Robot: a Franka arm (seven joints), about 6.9 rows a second.
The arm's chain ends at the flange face. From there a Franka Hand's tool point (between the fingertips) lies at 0.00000 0.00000 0.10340 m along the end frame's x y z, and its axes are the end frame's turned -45 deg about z.
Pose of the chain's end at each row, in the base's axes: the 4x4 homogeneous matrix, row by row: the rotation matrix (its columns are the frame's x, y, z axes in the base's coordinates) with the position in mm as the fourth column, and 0 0 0 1 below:
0.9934 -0.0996 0.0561 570.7; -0.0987 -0.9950 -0.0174 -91.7; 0.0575 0.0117 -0.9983 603.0; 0 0 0 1
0.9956 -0.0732 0.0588 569.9; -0.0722 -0.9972 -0.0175 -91.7; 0.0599 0.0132 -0.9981 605.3; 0 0 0 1
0.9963 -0.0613 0.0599 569.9; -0.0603 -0.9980 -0.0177 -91.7; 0.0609 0.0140 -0.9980 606.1; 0 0 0 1
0.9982 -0.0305 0.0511 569.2; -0.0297 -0.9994 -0.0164 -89.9; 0.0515 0.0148 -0.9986 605.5; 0 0 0 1
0.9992 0.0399 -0.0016 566.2; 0.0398 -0.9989 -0.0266 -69.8; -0.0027 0.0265 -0.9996 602.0; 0 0 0 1
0.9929 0.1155 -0.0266 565.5; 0.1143 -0.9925 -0.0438 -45.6; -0.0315 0.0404 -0.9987 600.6; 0 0 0 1
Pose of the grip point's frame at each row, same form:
0.7729 0.6320 0.0561 576.5; 0.6338 -0.7734 -0.0174 -93.5; 0.0324 0.0489 -0.9983 499.8; 0 0 0 1
0.7558 0.6522 0.0588 576.0; 0.6541 -0.7562 -0.0175 -93.5; 0.0330 0.0517 -0.9981 502.1; 0 0 0 1
0.7478 0.6611 0.0599 576.1; 0.6631 -0.7483 -0.0177 -93.5; 0.0332 0.0530 -0.9980 502.9; 0 0 0 1
0.7274 0.6843 0.0511 574.5; 0.6857 -0.7277 -0.0164 -91.6; 0.0260 0.0469 -0.9986 502.2; 0 0 0 1
0.6783 0.7348 -0.0016 566.0; 0.7345 -0.6782 -0.0266 -72.6; -0.0206 0.0168 -0.9996 498.6; 0 0 0 1
0.6204 0.7838 -0.0266 562.7; 0.7826 -0.6210 -0.0438 -50.1; -0.0508 0.0063 -0.9987 497.3; 0 0 0 1

